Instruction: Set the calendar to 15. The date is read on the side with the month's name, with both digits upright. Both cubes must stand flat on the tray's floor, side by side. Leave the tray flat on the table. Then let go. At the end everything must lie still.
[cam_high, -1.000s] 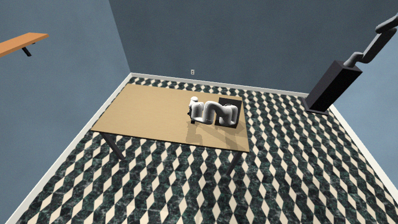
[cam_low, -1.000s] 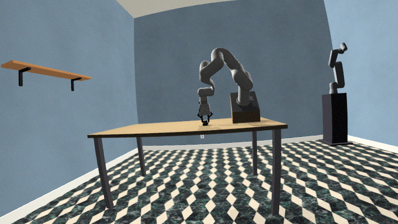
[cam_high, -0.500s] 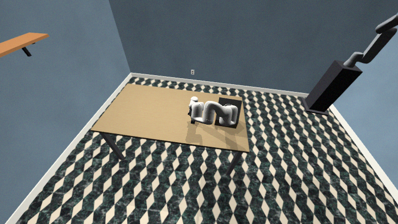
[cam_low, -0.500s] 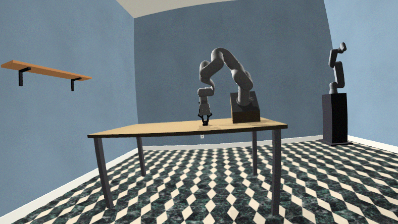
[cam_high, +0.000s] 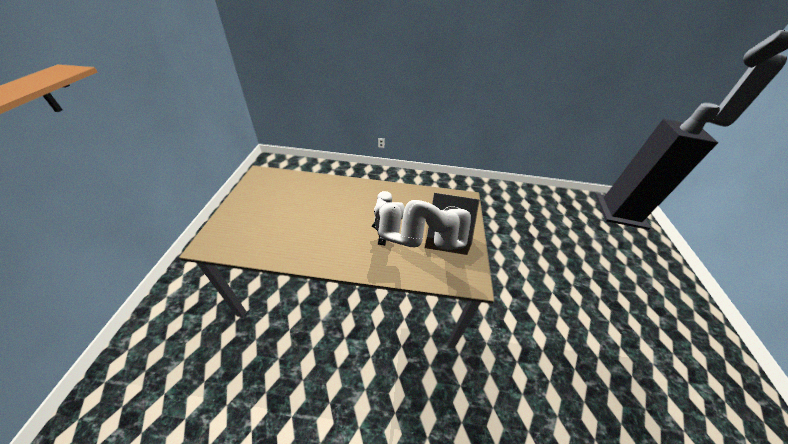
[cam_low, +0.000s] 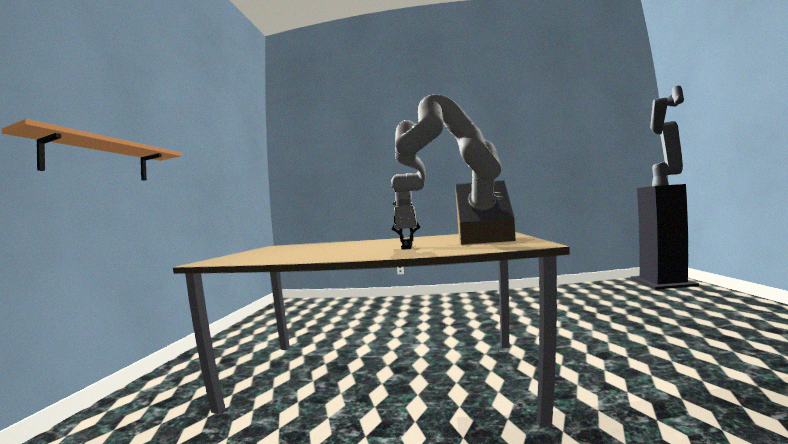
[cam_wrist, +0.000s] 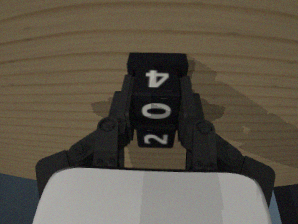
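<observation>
My hand is 30 mm to the right of the black cube and 10 mm above it. The rest, counted from my hand: black digit cube (10 mm below).
</observation>
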